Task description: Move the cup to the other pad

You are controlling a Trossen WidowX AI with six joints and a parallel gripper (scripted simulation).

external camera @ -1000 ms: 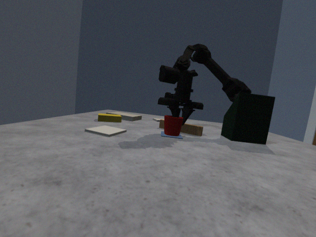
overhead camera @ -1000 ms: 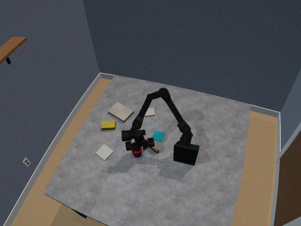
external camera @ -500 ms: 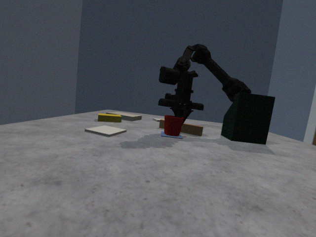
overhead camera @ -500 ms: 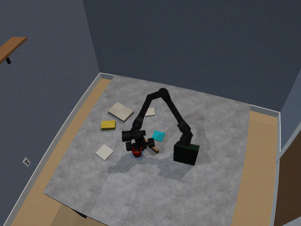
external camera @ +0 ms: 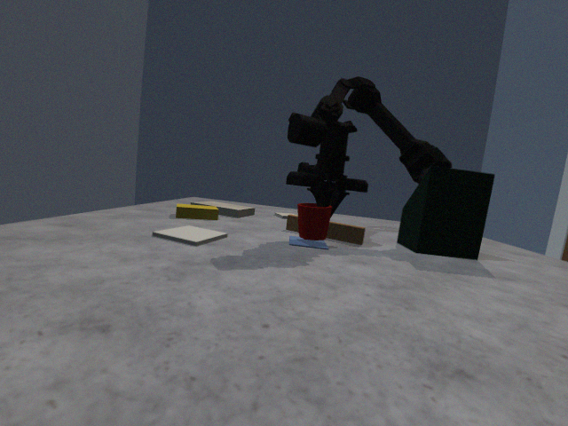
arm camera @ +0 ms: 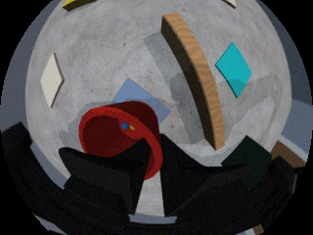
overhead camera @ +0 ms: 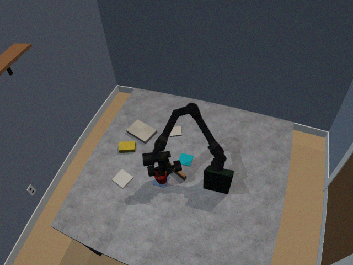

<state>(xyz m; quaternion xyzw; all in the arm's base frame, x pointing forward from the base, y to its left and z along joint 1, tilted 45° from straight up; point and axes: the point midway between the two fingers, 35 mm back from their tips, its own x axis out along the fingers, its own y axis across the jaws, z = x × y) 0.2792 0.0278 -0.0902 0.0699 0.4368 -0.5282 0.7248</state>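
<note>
Now: gripper tip 18 cm to the left of the cyan pad, 6 cm above it and 4 cm past it. Round my gripper tip: yellow block (35 cm ahead, 12 cm to the right, 4 cm below); wooden bar (8 cm to the right, 4 cm below, 1 cm behind); cup (3 cm ahead, 2 cm to the left).
</note>
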